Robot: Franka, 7 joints.
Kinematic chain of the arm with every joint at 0, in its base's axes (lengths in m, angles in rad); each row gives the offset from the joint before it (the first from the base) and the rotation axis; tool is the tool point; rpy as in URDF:
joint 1: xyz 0 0 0.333 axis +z
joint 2: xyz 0 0 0 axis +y
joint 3: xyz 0 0 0.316 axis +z
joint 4: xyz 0.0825 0 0 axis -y
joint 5: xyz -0.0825 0 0.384 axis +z
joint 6: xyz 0 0 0 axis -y
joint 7: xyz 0.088 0 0 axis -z
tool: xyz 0 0 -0.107 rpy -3.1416 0 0
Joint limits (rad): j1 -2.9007..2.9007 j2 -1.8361..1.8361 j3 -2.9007..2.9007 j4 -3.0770..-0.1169 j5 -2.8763..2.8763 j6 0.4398..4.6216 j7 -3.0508..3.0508
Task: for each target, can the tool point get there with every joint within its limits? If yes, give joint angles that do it. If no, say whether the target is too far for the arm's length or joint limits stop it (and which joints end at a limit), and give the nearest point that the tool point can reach.
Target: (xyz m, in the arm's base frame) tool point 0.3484 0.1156 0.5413
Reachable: yes | joints 2.0414 1.2572 -2.0781 -2.2214 -0.0977 1.4124 2.0379
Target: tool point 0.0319 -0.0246 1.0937
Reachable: yes | joints -1.7470 -0.0909 0.7469 -0.5295 0.2428 4.0333 1.1675
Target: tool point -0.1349 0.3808 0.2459
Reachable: yes | joints -0.5134 -0.4323 2.1769 -2.7044 -0.8741 4.0869 0.5248
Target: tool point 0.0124 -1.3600 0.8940
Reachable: no: too far | nearest point 0.0072 -0.7930 0.6601 | short by 0.613 m
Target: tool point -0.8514 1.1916 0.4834
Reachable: no: too far | nearest point -0.4961 0.6944 0.4206 | short by 0.614 m
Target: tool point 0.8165 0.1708 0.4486
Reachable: yes | joints -0.2868 1.3977 1.4889 -0.8196 -0.8537 2.6431 -2.5395
